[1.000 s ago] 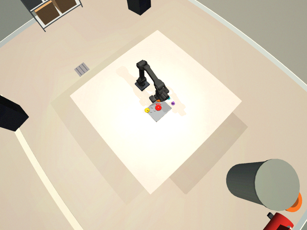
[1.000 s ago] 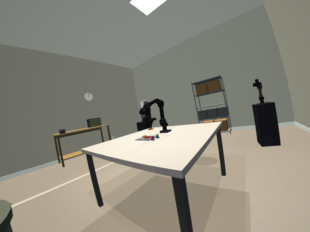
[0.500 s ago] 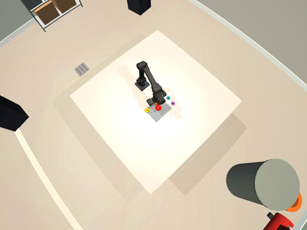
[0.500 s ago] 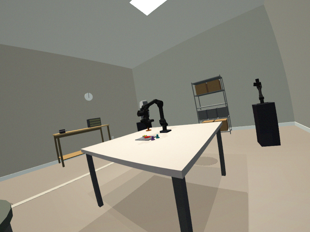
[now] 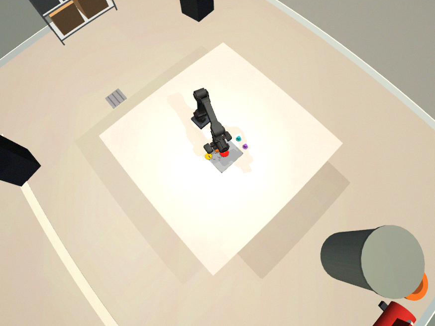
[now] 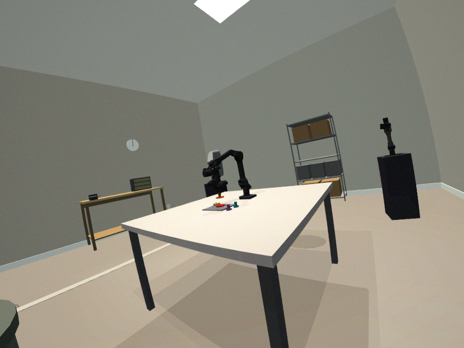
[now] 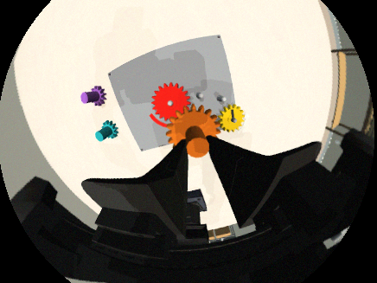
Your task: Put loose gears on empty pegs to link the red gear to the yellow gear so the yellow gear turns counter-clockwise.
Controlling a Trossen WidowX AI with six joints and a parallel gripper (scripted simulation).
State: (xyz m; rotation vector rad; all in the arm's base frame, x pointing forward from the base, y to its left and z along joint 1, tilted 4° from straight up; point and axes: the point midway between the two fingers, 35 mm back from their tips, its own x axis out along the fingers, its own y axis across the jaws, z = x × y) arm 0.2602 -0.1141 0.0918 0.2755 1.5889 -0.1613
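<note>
Right now the yellow gear is 30 mm behind my gripper tip, 70 mm to the right of it and 80 mm below it. The rest, counted from my gripper tip: orange gear 10 mm below; red arrow 10 mm ahead, 50 mm to the left, 90 mm below; red gear 40 mm ahead, 20 mm to the left, 80 mm below.
</note>
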